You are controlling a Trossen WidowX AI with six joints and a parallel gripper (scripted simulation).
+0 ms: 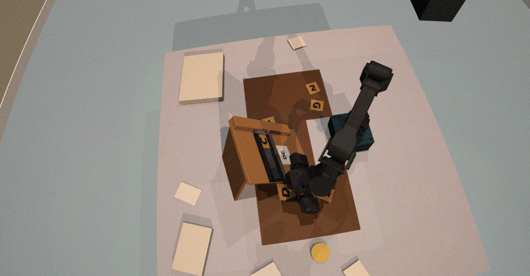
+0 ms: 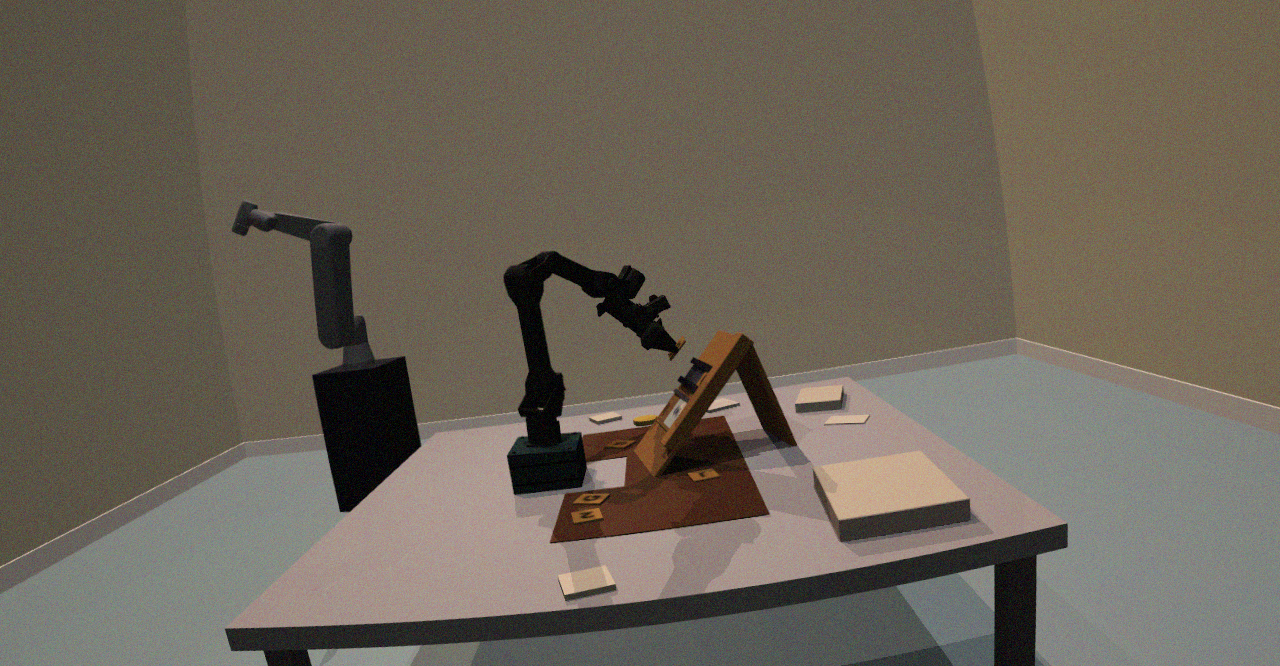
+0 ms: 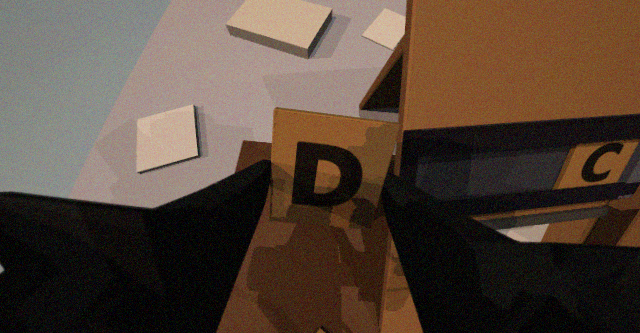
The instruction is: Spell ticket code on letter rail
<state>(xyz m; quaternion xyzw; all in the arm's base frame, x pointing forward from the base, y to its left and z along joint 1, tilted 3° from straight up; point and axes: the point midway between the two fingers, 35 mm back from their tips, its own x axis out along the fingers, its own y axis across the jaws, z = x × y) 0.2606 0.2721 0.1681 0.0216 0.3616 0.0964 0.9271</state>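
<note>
My gripper tip is now 17 cm to the left of the white ticket and 12 cm above it. From my gripper tip the other things lie so: brown mat: 9 cm behind, 25 cm to the right, 22 cm below; then cream box: 39 cm ahead, 61 cm to the right, 20 cm below.
</note>
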